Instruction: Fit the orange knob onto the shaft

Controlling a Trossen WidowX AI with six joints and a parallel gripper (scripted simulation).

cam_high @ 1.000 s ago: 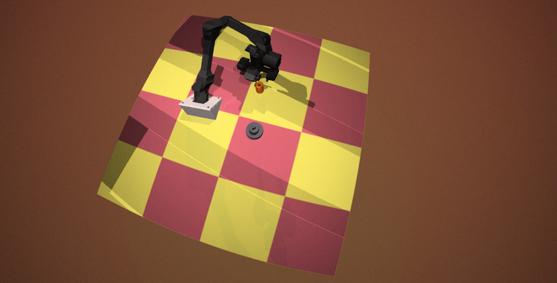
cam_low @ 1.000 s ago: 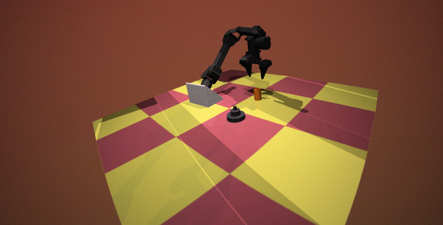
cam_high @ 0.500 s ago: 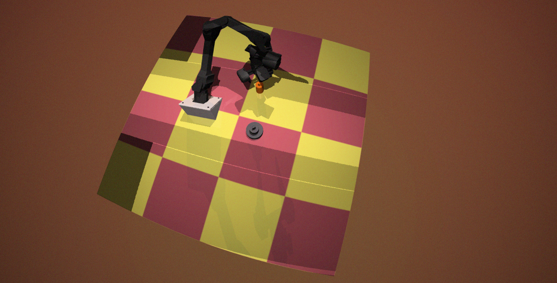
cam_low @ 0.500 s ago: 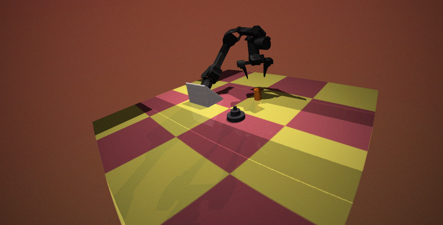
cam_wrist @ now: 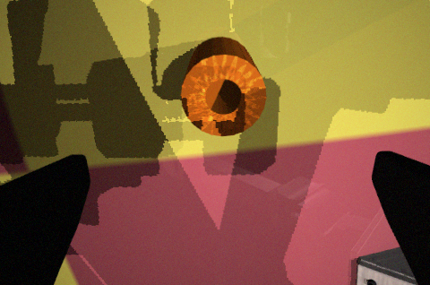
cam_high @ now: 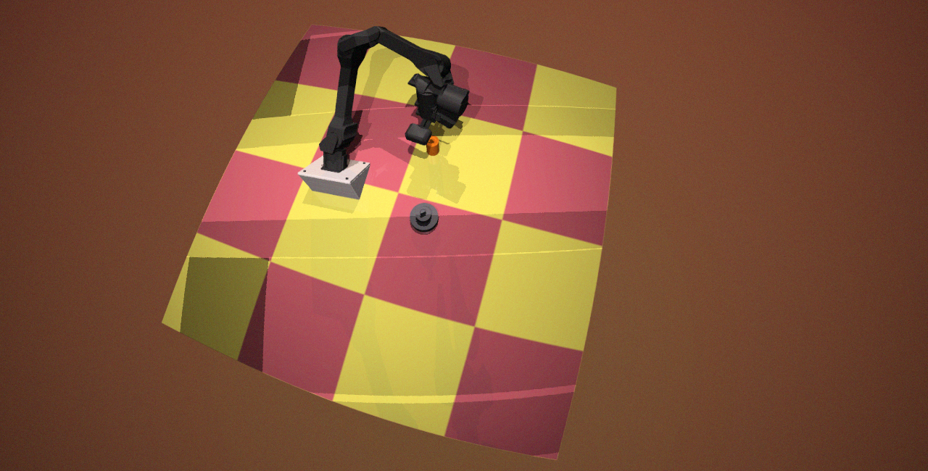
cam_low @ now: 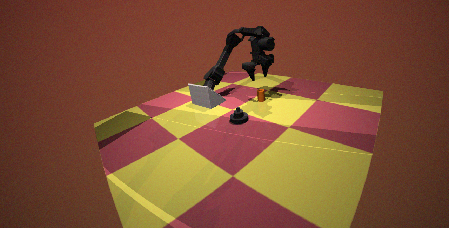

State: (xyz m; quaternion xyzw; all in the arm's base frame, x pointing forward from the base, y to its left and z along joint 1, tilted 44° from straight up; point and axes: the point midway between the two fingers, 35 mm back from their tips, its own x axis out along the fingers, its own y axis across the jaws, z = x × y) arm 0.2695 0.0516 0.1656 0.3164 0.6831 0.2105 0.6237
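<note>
The orange knob is 90 mm below my gripper tip. Also, from my gripper tip: round dark pedestal: 230 mm to the right, 90 mm below, 30 mm ahead.
</note>
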